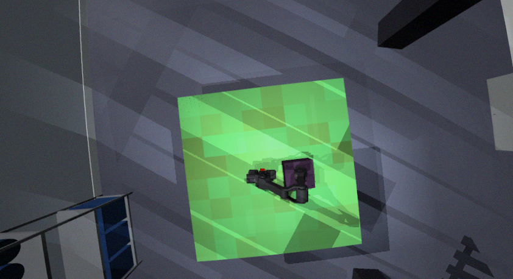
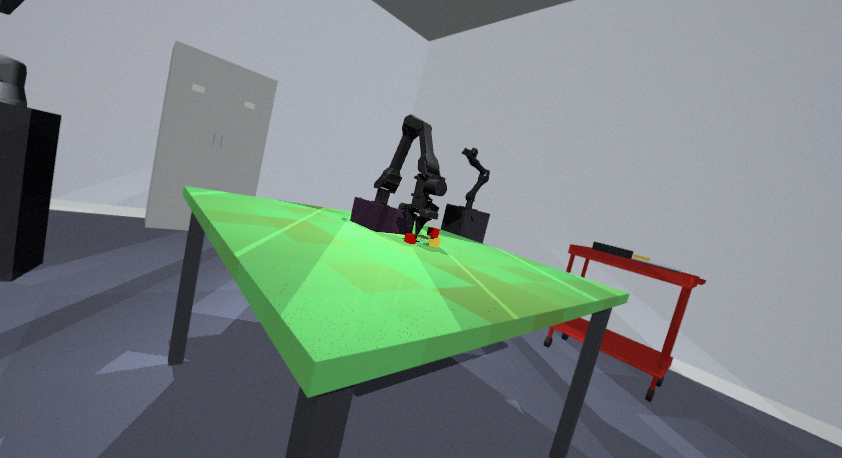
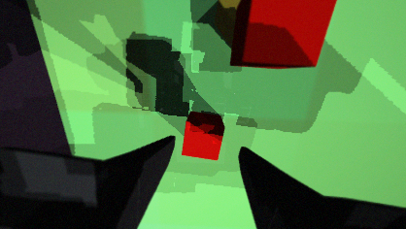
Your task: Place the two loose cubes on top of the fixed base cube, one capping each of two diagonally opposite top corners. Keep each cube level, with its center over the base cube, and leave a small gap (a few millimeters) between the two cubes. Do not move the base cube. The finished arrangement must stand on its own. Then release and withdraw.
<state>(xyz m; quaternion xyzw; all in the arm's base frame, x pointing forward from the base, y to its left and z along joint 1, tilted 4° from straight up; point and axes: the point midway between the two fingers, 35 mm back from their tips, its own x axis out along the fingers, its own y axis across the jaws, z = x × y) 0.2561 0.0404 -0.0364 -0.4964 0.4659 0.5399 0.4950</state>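
The yellow base cube is 1 cm ahead of my gripper tip, 10 cm to the left of it and 2 cm below it.
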